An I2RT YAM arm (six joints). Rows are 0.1 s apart.
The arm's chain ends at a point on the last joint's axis. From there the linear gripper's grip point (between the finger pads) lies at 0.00 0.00 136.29 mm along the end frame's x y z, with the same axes.
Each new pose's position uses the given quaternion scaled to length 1; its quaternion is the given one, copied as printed.
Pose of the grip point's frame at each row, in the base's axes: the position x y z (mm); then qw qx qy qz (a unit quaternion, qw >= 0):
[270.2 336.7 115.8 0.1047 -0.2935 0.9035 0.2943]
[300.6 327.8 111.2 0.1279 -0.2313 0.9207 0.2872]
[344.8 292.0 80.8 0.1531 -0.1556 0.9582 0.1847]
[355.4 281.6 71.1 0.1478 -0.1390 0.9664 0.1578]
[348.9 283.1 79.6 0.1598 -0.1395 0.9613 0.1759]
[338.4 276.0 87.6 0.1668 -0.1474 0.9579 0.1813]
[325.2 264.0 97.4 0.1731 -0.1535 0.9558 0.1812]
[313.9 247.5 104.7 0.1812 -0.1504 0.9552 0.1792]
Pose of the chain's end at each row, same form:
[268.0 255.8 225.5 0.1047 -0.2935 0.9035 0.2943]
[286.6 247.7 220.5 0.1279 -0.2313 0.9207 0.2872]
[312.6 237.3 201.4 0.1531 -0.1556 0.9582 0.1847]
[322.4 234.4 194.6 0.1478 -0.1390 0.9664 0.1578]
[313.7 230.9 200.5 0.1598 -0.1395 0.9613 0.1759]
[302.1 222.0 207.3 0.1668 -0.1474 0.9579 0.1813]
[287.7 209.5 216.6 0.1731 -0.1535 0.9558 0.1812]
[274.1 193.4 223.3 0.1812 -0.1504 0.9552 0.1792]

